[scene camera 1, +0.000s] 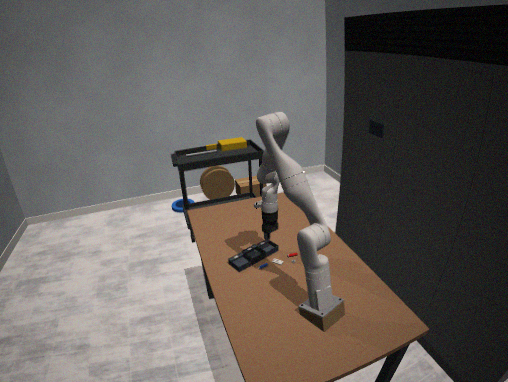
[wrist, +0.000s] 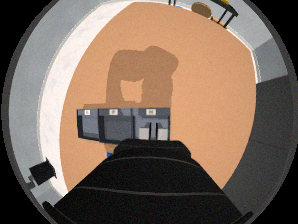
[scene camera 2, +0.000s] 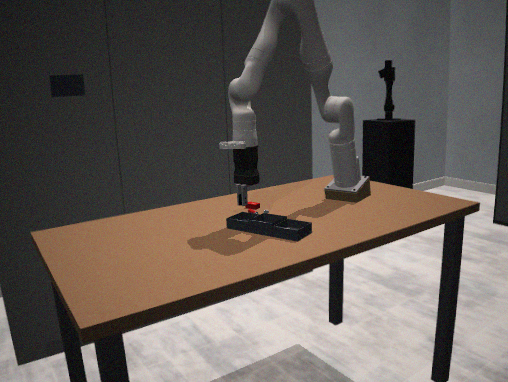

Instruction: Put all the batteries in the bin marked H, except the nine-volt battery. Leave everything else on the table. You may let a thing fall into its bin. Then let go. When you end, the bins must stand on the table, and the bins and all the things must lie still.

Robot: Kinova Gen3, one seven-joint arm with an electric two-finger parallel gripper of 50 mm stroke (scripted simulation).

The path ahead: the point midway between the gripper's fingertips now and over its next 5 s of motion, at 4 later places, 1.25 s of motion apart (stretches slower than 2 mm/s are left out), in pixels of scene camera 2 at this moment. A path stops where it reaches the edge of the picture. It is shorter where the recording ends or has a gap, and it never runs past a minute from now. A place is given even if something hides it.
My gripper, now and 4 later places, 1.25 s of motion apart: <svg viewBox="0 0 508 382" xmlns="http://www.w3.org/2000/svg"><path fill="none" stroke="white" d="M242 205L243 221L243 206L265 213L266 223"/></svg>
